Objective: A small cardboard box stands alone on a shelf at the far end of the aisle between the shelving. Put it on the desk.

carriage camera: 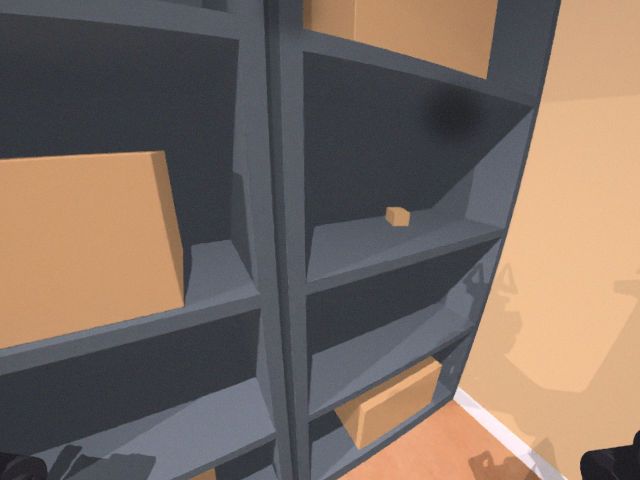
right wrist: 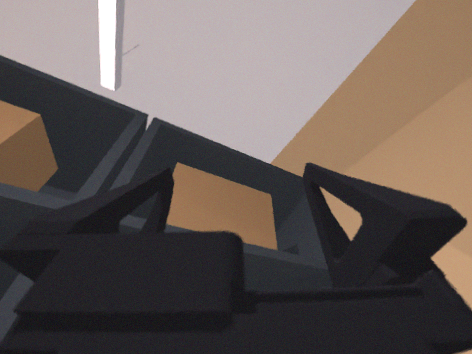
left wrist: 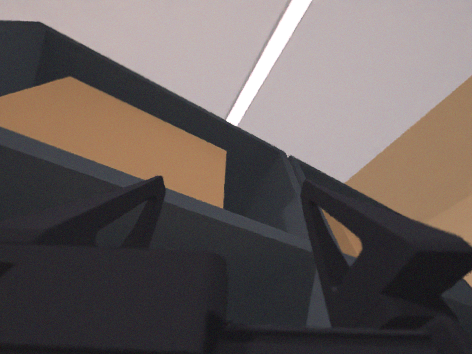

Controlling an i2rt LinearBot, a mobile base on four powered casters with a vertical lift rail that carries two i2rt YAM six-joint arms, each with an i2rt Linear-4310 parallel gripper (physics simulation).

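Places are measured from the left arm's base along level axes (x back, y down, z right), in millimetres.
Where they show: left gripper, fingertip midpoint: (left wrist: 232, 185); right gripper, fingertip midpoint: (right wrist: 237, 172).
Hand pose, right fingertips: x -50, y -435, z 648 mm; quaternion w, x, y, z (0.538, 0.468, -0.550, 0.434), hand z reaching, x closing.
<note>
Things, the pixels of their top centre, and the offset from my right fingertips. Level surfaces: height alone.
- small cardboard box, top centre: (carriage camera: 397, 209) dx -787, dy +244, dz -6 mm
- middle shelf, surface height: dy +294 mm
- flatter box, top centre: (carriage camera: 384, 362) dx -695, dy +938, dz -3 mm
The small cardboard box (carriage camera: 397, 217) stands alone on a middle shelf (carriage camera: 356, 253) of the right-hand shelving unit, right of the centre in the carriage view, toward the back of that shelf. My left gripper (left wrist: 232, 185) is open and empty, pointing up toward the upper shelving and ceiling. My right gripper (right wrist: 237, 172) is open and empty and also points up at the upper shelving. Both grippers are well apart from the small box, which does not show in either wrist view. The desk does not show.
A large box (carriage camera: 87, 242) stands on the left-hand unit. Another large box (carriage camera: 423, 36) (right wrist: 222, 205) is on the shelf above the small one, and a flatter box (carriage camera: 398, 403) lies on the bottom shelf. An upright (carriage camera: 292, 206) divides the units. A wall (carriage camera: 584, 206) is at the right.
</note>
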